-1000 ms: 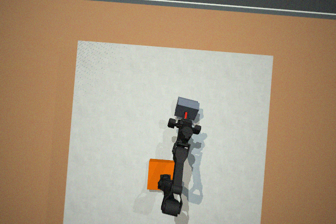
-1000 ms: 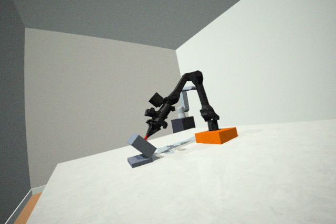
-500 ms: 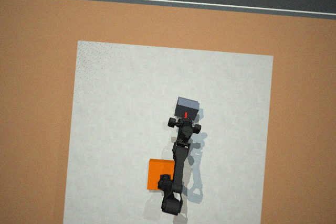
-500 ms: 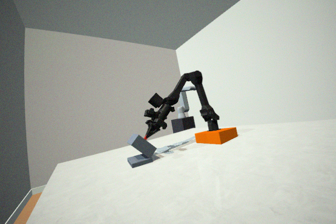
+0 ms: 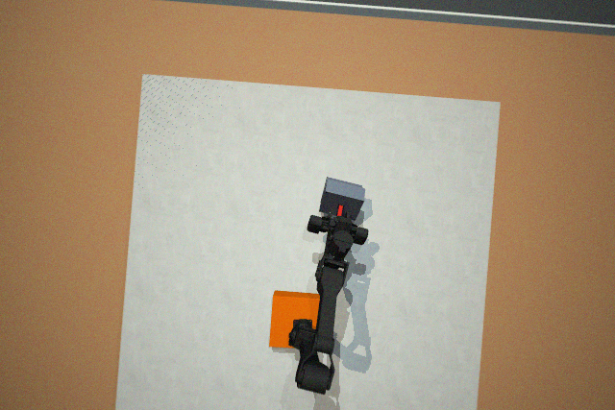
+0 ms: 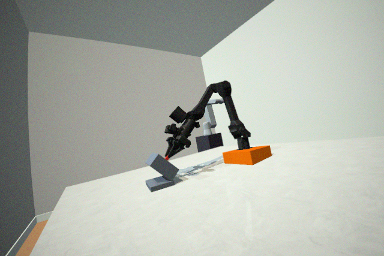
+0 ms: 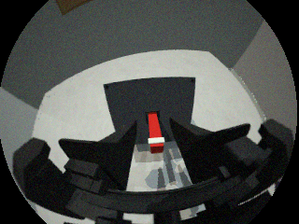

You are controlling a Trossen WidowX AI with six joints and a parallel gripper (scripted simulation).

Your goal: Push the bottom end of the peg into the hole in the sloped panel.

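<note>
Now: the red peg 20 mm behind my gripper tip and 10 mm above it. Round my gripper tip: grey sloped panel: 30 mm ahead, 10 mm to the right, 30 mm below.
</note>
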